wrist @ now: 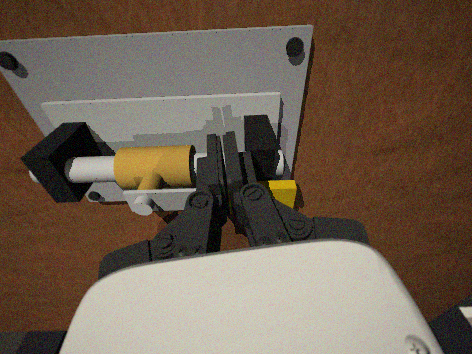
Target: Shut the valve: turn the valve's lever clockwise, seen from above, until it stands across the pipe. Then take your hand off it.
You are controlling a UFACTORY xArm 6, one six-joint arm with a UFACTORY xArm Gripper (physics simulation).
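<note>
The valve's orange body sits on a white pipe that runs left to right in the wrist view. The lever has a silver arm and a yellow end. It lies along the pipe, from the round pivot at the left to the yellow end at the right. My gripper is shut and empty. Its fingers pass in front of the pipe and the lever, right of the valve body, and hide the lever's middle part. I cannot tell whether they touch the lever.
Black brackets hold the pipe near its two ends. Beneath is a grey base plate with dark bolts at its corners, lying on the brown wooden table. The fingers' shadow falls on the raised panel behind the pipe.
</note>
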